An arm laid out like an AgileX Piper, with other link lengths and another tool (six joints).
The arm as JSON. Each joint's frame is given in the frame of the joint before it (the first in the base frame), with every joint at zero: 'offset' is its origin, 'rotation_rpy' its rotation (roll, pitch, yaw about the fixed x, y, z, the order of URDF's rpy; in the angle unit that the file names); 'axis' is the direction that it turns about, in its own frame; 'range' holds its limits. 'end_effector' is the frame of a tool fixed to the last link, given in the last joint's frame.
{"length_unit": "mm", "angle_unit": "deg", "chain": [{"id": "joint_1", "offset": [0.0, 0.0, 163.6], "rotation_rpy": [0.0, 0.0, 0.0], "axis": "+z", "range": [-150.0, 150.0]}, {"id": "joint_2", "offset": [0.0, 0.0, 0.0], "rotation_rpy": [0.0, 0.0, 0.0], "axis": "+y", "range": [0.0, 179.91]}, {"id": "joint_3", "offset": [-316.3, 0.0, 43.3], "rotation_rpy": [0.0, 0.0, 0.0], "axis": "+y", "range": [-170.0, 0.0]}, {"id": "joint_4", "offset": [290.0, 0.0, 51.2], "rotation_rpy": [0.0, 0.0, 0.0], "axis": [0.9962, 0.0, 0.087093], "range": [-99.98, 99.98]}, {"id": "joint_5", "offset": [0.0, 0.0, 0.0], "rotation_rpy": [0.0, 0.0, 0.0], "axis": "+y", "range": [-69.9, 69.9]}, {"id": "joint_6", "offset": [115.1, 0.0, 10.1], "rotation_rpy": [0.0, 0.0, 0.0], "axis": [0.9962, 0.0, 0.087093], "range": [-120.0, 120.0]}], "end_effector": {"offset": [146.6, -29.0, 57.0], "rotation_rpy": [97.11, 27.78, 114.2]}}
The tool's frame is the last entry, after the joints.
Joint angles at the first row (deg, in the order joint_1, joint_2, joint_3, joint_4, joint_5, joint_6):
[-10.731 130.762 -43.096 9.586 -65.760 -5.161]
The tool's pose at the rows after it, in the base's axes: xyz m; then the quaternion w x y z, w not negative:
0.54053 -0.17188 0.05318 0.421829 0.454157 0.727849 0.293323
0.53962 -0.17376 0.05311 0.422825 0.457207 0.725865 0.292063
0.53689 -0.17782 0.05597 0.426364 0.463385 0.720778 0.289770
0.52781 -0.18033 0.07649 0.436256 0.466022 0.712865 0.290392
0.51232 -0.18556 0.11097 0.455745 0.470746 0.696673 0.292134
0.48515 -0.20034 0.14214 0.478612 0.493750 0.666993 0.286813
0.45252 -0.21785 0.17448 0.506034 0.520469 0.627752 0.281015
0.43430 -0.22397 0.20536 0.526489 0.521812 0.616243 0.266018
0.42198 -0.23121 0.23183 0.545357 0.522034 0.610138 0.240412
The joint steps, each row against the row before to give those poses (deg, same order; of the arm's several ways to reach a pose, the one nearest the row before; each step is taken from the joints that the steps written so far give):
[0.000 -0.001 0.000 -0.001 0.000 0.000]
[0.000 0.000 0.000 0.457 0.001 0.000]
[0.001 -0.466 0.274 1.019 -0.001 0.000]
[0.000 -3.522 2.377 0.945 0.001 -0.001]
[-0.001 -5.792 3.472 1.839 0.000 0.000]
[0.001 -6.109 3.930 4.584 -0.002 0.001]
[-0.001 -6.549 3.654 5.691 0.001 -0.132]
[0.001 -5.862 1.889 3.130 1.239 -3.387]
[0.000 -4.350 0.257 3.598 1.339 -5.167]

